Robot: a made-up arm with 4 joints. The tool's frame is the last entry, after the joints. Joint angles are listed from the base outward. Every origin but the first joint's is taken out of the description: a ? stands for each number. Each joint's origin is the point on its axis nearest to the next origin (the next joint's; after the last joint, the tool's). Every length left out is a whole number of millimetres.
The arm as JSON. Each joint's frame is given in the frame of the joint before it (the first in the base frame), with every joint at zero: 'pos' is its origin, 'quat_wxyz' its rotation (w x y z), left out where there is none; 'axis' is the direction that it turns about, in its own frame. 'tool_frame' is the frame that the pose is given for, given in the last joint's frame.
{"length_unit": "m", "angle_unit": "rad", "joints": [
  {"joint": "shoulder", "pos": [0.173, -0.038, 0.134], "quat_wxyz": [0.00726, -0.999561, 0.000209, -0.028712], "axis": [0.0, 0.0, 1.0]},
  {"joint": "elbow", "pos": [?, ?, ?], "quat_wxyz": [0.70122, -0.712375, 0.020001, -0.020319], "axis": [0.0, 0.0, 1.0]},
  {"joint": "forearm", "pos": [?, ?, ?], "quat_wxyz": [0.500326, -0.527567, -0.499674, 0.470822], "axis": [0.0, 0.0, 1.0]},
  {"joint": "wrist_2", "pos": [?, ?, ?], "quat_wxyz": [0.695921, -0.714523, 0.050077, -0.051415], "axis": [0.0, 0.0, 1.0]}
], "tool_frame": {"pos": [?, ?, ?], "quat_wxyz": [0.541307, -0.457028, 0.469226, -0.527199]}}
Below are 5 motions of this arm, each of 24 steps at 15 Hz.
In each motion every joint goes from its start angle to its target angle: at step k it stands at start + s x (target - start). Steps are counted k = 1, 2, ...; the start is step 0. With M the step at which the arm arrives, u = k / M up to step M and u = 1 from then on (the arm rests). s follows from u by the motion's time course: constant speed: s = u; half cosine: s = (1 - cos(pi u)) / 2; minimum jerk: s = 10 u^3 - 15 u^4 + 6 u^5.
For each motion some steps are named. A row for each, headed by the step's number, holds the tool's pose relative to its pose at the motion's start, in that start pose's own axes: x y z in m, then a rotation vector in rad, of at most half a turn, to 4 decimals.
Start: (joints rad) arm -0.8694 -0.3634 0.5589 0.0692
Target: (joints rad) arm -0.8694 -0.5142 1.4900 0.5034
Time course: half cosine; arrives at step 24
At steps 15, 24:
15: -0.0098 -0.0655 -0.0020 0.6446 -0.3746 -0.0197
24: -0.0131 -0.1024 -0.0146 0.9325 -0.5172 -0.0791

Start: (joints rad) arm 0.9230 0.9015 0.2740 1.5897
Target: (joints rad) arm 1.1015 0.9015 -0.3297 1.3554
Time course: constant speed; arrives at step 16
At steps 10, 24:
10: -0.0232 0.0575 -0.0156 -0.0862 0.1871 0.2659
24: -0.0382 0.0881 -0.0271 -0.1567 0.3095 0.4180

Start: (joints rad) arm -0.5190 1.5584 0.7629 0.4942
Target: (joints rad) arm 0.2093 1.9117 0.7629 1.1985
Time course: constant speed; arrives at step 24
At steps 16, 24:
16: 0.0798 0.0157 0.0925 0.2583 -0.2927 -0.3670
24: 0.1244 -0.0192 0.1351 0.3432 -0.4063 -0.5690

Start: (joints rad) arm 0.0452 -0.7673 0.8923 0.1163
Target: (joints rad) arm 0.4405 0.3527 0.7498 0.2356
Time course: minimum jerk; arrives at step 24
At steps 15, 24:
15: 0.2190 0.3238 0.0378 -0.3730 0.2623 -0.7054
24: 0.3578 0.3872 0.0184 -0.4666 0.3633 -0.9838

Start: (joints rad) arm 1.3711 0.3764 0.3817 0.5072
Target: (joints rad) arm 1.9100 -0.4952 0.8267 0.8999
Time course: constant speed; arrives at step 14
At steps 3, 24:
3: -0.0484 0.0184 -0.0794 0.0797 -0.3075 -0.0767
24: -0.0710 0.0757 -0.4353 0.2142 -1.4436 -0.1687

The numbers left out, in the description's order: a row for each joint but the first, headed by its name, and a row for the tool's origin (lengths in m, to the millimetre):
elbow: 0.037 -0.005 0.0
forearm: 0.494 -0.023 0.0
wrist_2: 0.032 -0.064 0.0
tool: 0.003 -0.032 0.0

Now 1 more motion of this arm.
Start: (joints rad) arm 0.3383 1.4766 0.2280 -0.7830
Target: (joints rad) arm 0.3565 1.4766 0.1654 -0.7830
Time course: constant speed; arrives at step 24
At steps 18, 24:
18: 0.0016 0.0018 -0.0018 -0.0222 -0.0034 -0.0249
24: 0.0022 0.0023 -0.0025 -0.0297 -0.0046 -0.0332

